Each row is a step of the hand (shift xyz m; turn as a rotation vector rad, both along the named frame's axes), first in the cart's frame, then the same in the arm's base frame.
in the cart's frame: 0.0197 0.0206 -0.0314 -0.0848 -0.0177 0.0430
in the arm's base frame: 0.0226 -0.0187 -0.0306 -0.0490 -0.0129 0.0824
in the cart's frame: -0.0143 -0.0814 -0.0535 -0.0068 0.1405 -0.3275
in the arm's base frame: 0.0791 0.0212 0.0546 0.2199 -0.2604 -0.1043
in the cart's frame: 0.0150 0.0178 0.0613 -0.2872 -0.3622 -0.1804
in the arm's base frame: -0.0575 0.0262 -0.0174 0.2505 0.0011 0.4283
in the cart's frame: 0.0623 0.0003 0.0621 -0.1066 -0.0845 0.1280
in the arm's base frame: -0.0396 0.0643 -0.0452 -0.0981 0.0624 0.1462
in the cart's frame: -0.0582 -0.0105 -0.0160 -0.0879 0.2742 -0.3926
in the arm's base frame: 0.0051 -0.0324 0.0517 0.1984 -0.4274 -0.1225
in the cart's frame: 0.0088 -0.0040 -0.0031 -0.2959 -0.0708 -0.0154
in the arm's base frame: 0.0065 0.0060 -0.0050 -0.0236 -0.1204 0.2788
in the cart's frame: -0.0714 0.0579 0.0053 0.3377 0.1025 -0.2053
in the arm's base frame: -0.0467 -0.0756 0.0242 0.2104 0.0130 -0.3497
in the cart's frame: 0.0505 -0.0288 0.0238 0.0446 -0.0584 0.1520
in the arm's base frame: 0.0038 0.0588 -0.0219 -0.0955 0.1388 0.0110
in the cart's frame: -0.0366 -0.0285 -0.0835 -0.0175 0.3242 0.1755
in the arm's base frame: 0.0765 -0.0416 0.0392 -0.2997 -0.1434 -0.1607
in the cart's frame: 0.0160 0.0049 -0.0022 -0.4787 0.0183 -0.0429
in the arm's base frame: 0.0034 0.0043 -0.0160 -0.0814 -0.2940 0.3719
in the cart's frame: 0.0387 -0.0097 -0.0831 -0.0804 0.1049 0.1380
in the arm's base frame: 0.0852 -0.0133 -0.0325 -0.1846 -0.0471 0.0151
